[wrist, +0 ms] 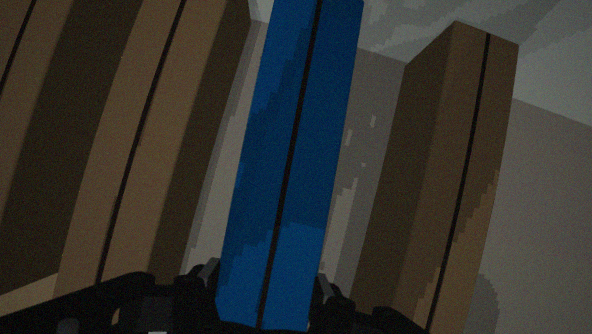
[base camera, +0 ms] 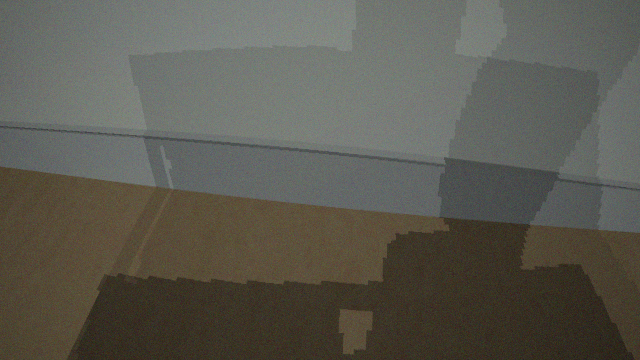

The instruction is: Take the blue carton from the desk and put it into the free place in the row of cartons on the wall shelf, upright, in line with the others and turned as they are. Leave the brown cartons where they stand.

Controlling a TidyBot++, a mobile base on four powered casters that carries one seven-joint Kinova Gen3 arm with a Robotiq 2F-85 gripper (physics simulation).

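Observation:
The blue carton (wrist: 292, 165), with a dark stripe along its length, stands between the fingers of my gripper (wrist: 265, 282), low in the wrist view. The gripper is shut on it, one finger at each side. A brown carton (wrist: 135, 145) is to the left of the blue one and another brown carton (wrist: 452, 165) is to the right, with a gap on each side of the blue one. Part of a further brown carton shows at the far left. The lower end of the blue carton and the shelf under it are hidden.
A pale grey wall (wrist: 545, 200) lies behind the cartons. A strip of light brown surface (wrist: 30, 296) shows at the lower left of the wrist view. In the base camera view, a wall (base camera: 60, 60) with a blue-grey lower band meets the brown floor (base camera: 250, 240), under large shadows.

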